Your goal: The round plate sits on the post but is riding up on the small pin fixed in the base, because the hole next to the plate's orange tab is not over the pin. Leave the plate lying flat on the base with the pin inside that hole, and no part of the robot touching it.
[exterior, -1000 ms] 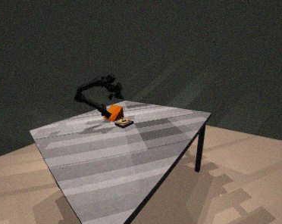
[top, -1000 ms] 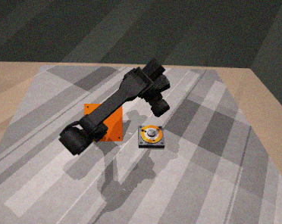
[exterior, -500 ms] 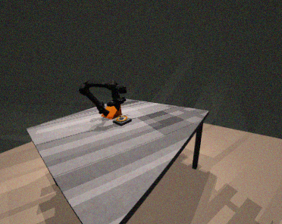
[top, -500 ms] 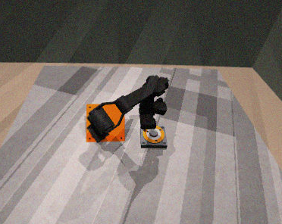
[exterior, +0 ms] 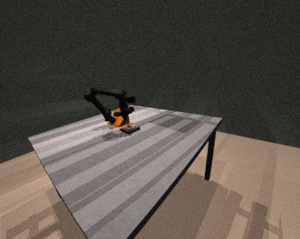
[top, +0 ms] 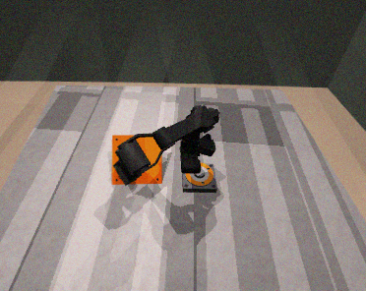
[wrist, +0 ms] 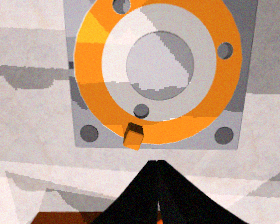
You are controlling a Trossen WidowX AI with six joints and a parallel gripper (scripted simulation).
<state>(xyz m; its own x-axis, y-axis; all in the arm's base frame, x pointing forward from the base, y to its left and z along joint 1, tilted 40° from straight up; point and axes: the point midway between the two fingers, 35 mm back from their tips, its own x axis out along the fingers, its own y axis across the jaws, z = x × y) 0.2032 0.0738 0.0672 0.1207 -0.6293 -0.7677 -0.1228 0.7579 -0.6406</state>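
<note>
My gripper tip is now 30 mm short of the round plate, 10 mm to the right of it and 30 mm above it. Round my gripper tip: square grey base (50 mm ahead, 50 mm below).
</note>
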